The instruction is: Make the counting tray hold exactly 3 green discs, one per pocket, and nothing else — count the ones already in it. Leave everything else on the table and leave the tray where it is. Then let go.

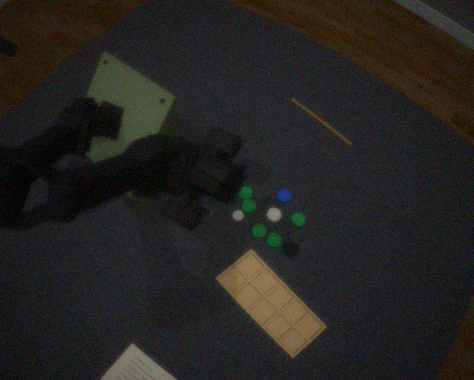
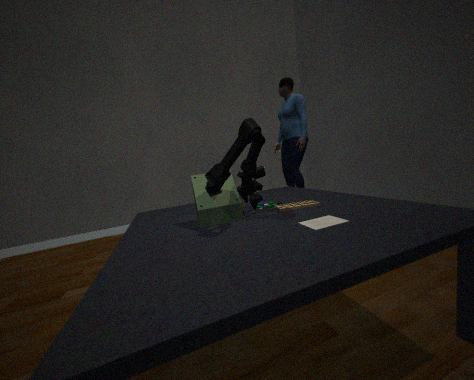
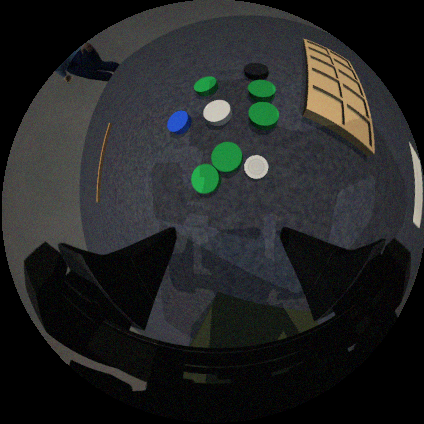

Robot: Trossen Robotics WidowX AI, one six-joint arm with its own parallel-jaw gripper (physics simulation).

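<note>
The tan counting tray [image 1: 264, 296] [image 2: 299, 204] [image 3: 327, 100] lies flat; its ten-pocket grid shows no discs. Several green discs lie outside it: a touching pair, one [image 1: 245, 192] [image 3: 205, 178] and another [image 1: 248, 205] [image 3: 226, 156]; two near the tray, one [image 1: 259, 230] [image 3: 263, 114] and another [image 1: 274, 240] [image 3: 261, 89]; and a separate one [image 1: 298, 219] [image 3: 205, 86]. My gripper [image 2: 255, 202] [image 3: 229, 232] is open and empty, above the table on the side of the touching pair away from the tray.
A blue disc [image 1: 284, 195] [image 3: 178, 122], a large white disc [image 1: 274, 214] [image 3: 217, 111], a small white disc [image 1: 238, 215] [image 3: 256, 167] and a black disc [image 1: 290, 248] [image 3: 256, 70] lie among the green ones. A thin orange stick [image 1: 321, 121], a green block [image 1: 132, 95] and paper [image 1: 137, 365] also lie around.
</note>
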